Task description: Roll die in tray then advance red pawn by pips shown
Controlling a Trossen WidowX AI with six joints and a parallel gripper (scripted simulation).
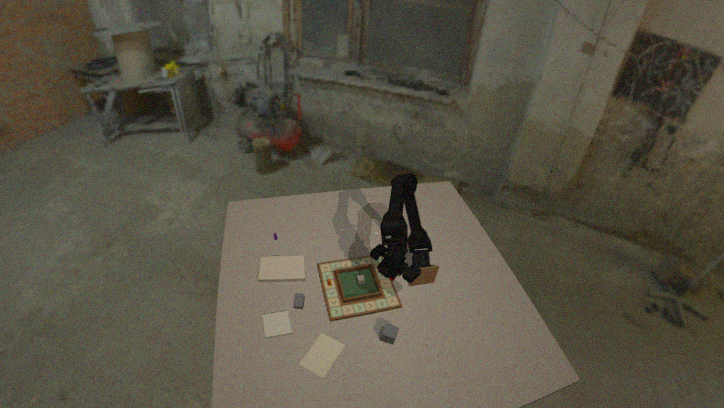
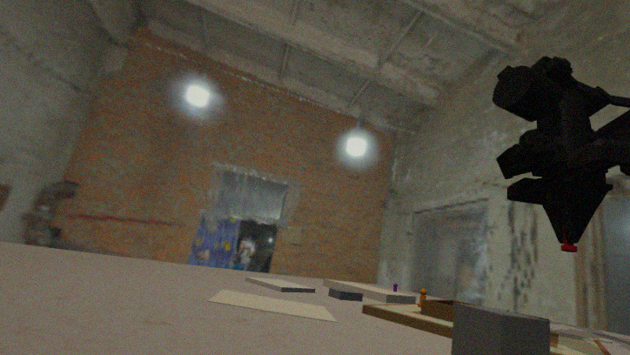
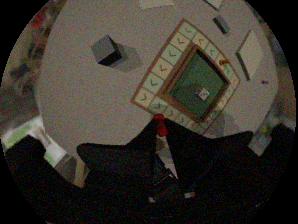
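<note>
Right now the white die is 110 mm ahead of my gripper tip, 80 mm to the right of it and 110 mm below it. Also, from my gripper tip: green tray (120 mm ahead, 70 mm to the right, 130 mm below); then orange pawn (230 mm ahead, 70 mm to the right, 110 mm below); then red pawn (10 mm above).
</note>
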